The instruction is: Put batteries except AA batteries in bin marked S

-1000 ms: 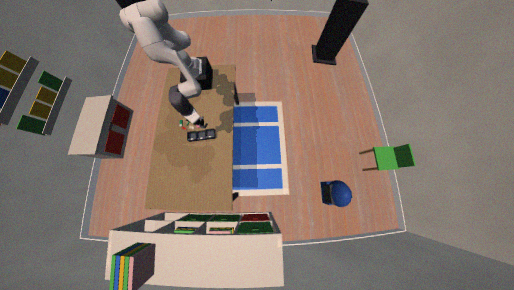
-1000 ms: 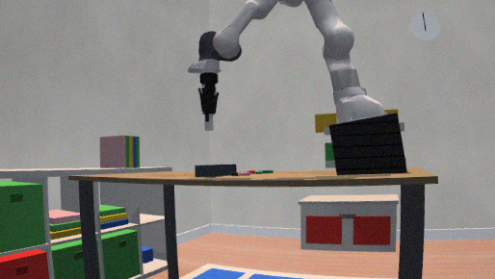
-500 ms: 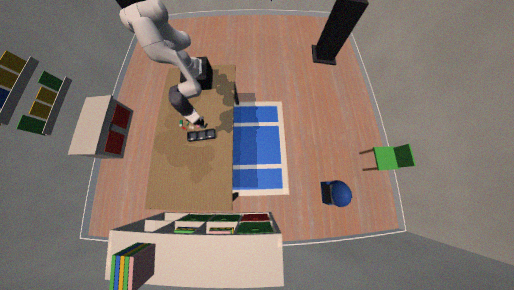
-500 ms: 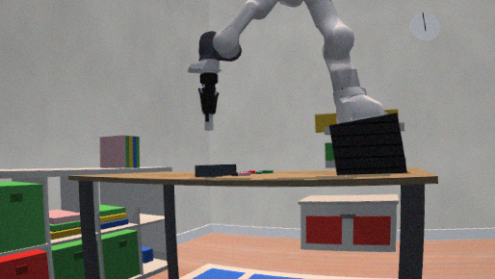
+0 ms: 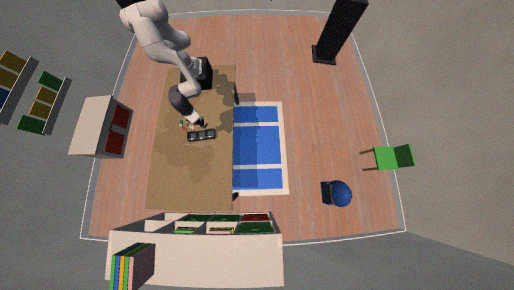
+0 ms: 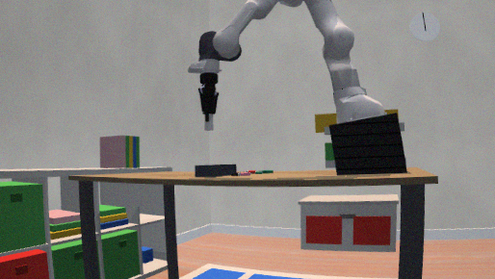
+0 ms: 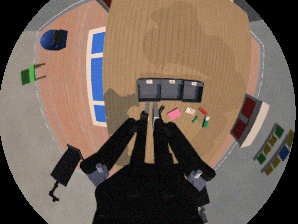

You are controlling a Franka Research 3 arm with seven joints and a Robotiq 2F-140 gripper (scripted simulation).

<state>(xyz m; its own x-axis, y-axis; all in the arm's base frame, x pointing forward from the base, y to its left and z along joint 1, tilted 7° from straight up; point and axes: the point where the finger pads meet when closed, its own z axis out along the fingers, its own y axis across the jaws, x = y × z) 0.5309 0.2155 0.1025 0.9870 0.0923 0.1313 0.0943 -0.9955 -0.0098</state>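
Now: the green battery 240 mm to the right of my hand, 220 mm below it and 90 mm behind it. Round my hand: pink block (220 mm below, 130 mm to the right, 90 mm behind); black battery (210 mm below, 90 mm behind, 60 mm to the right); tray (200 mm below, 80 mm to the right, 20 mm ahead).
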